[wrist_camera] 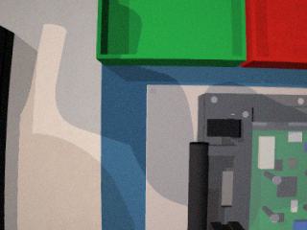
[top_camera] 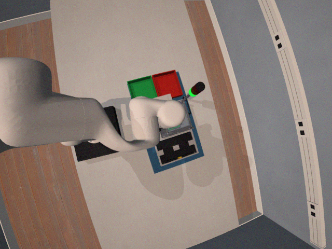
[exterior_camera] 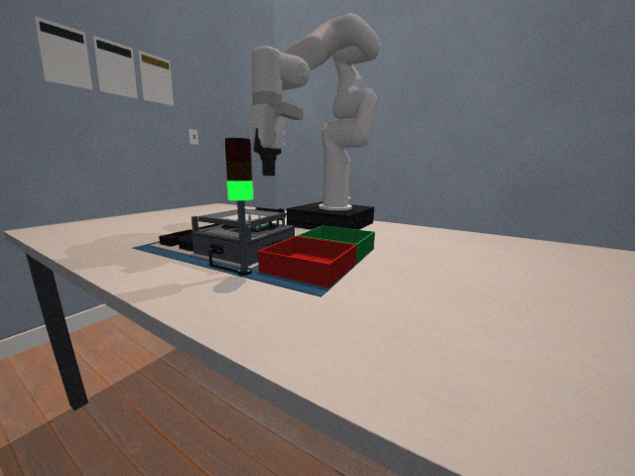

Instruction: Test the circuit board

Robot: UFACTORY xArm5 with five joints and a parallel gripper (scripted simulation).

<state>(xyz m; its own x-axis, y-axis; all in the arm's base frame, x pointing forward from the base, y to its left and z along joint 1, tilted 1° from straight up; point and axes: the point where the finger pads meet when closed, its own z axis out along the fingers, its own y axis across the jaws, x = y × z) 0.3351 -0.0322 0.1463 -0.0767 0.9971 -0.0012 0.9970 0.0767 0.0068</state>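
The black block is 20 mm ahead of my hand, 60 mm to the left of it and 120 mm below it. Also, from my hand: red bin (110 mm ahead, 210 mm to the left, 190 mm below); then green bin (40 mm behind, 200 mm to the left, 190 mm below); then green circuit board (80 mm ahead, 10 mm to the left, 140 mm below).
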